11 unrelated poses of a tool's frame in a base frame.
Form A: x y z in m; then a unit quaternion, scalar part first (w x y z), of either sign.
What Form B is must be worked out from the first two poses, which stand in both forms.
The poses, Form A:
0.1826 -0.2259 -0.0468 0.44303 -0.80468 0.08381 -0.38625
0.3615 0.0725 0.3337 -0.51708 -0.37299 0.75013 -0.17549
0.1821 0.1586 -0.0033 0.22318 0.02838 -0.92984 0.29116
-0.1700 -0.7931 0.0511 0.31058 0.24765 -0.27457 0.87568
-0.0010 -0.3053 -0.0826 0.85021 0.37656 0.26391 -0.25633
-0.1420 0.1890 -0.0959 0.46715 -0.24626 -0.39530 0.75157
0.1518 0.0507 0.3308 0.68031 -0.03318 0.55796 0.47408
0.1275 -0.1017 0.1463 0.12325 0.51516 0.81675 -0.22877
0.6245 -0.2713 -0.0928 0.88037 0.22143 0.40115 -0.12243
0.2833 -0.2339 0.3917 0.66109 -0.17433 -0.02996 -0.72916
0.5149 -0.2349 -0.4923 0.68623 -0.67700 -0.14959 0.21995
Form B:
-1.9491 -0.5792 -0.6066 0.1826 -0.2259 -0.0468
2.8471 -1.1353 -2.0301 0.3615 0.0725 0.3337
-2.5152 -0.4462 3.0559 0.1821 0.1586 -0.0033
-0.4230 -0.6489 2.6041 -0.1700 -0.7931 0.0511
0.7189 0.6968 -0.3143 -0.0010 -0.3053 -0.0826
-0.9689 0.0008 2.0289 -0.1420 0.1890 -0.0959
0.9113 0.9118 1.6889 0.1518 0.0507 0.3308
-2.8637 0.4523 2.0805 0.1275 -0.1017 0.1463
0.4659 0.8642 -0.0584 0.6245 -0.2713 -0.0928
-0.1967 -0.2982 -1.6390 0.2833 -0.2339 0.3917
-1.5320 0.0926 0.5312 0.5149 -0.2349 -0.4923

